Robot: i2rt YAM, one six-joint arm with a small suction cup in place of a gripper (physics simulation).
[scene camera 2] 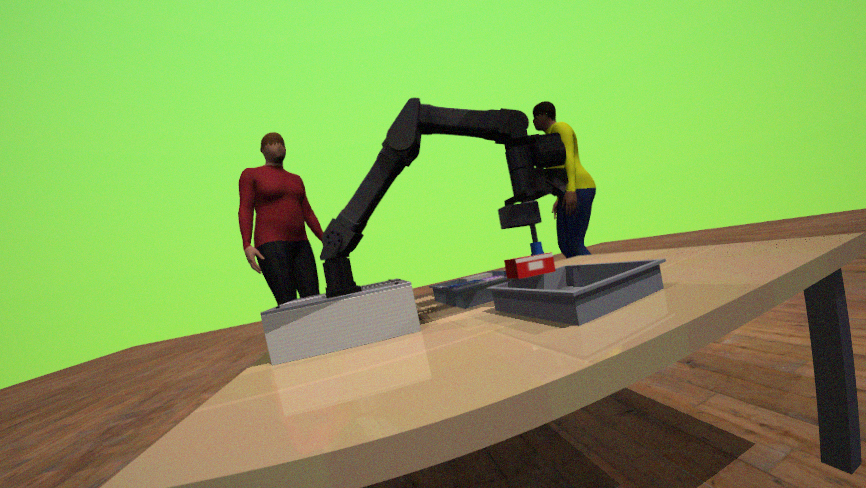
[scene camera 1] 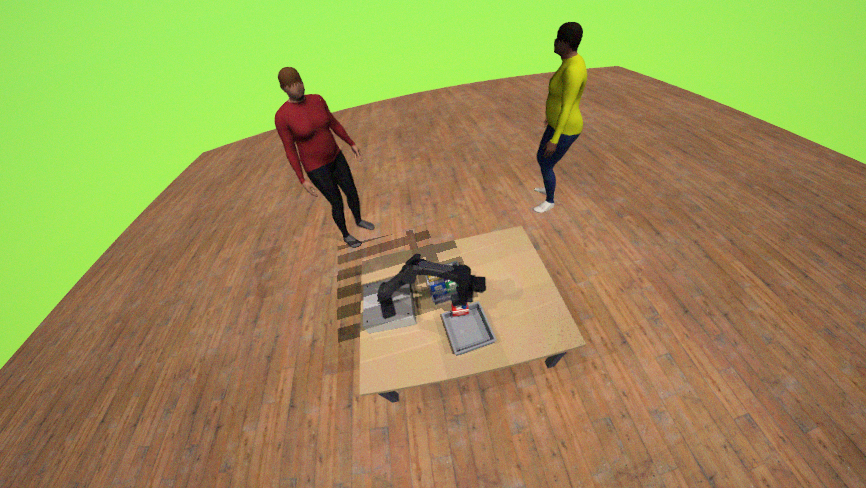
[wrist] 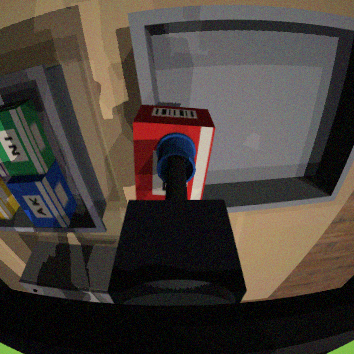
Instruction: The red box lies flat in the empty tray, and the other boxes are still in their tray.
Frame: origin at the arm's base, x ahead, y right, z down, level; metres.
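Seen in the pictures: hand, its tool point: (scene camera 2: 538, 259) (scene camera 1: 464, 307) (wrist: 175, 143); arm's base, origin of its link: (scene camera 2: 342, 292) (scene camera 1: 386, 302).
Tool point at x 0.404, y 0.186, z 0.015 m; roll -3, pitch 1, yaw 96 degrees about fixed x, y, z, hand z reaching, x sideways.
Offsets run from my tool point to a thing's top centre. "spot": to the spot under its first point. Level surfaces: height alone.
The red box {dx -0.023, dy -0.007, dz -0.014 m} (scene camera 1: 459, 310) (scene camera 2: 529, 266) (wrist: 145, 160) hangs flat from my suction cup (scene camera 2: 536, 248) (wrist: 176, 159), which is shut on its top face. In the wrist view the box overlaps the left wall of the empty grey tray {dx -0.017, dy +0.095, dz +0.034 m} (scene camera 1: 475, 349) (scene camera 2: 577, 306) (wrist: 275, 202). In scene camera 2 it is at about rim height, near the tray's back left side. The other tray {dx -0.031, dy -0.235, dz +0.034 m} (scene camera 2: 463, 295) (wrist: 90, 200) holds a green box {dx -0.001, dy -0.196, dz +0.049 m} (wrist: 25, 140), a blue box {dx -0.090, dy -0.201, dz +0.035 m} (scene camera 1: 437, 287) (wrist: 42, 200) and a yellow box {spot: dx -0.101, dy -0.291, dz +0.065 m} (wrist: 6, 200). Part of that tray is out of the wrist view and behind the arm in scene camera 1.
The arm's grey base block (scene camera 1: 387, 321) (scene camera 2: 342, 330) stands on the wooden table {dz +0.084 m} (scene camera 1: 527, 339) (scene camera 2: 363, 418), left of both trays in the scene views. A person in red (scene camera 1: 309, 133) (scene camera 2: 275, 206) and a person in yellow (scene camera 1: 566, 103) (scene camera 2: 578, 163) stand behind the table.
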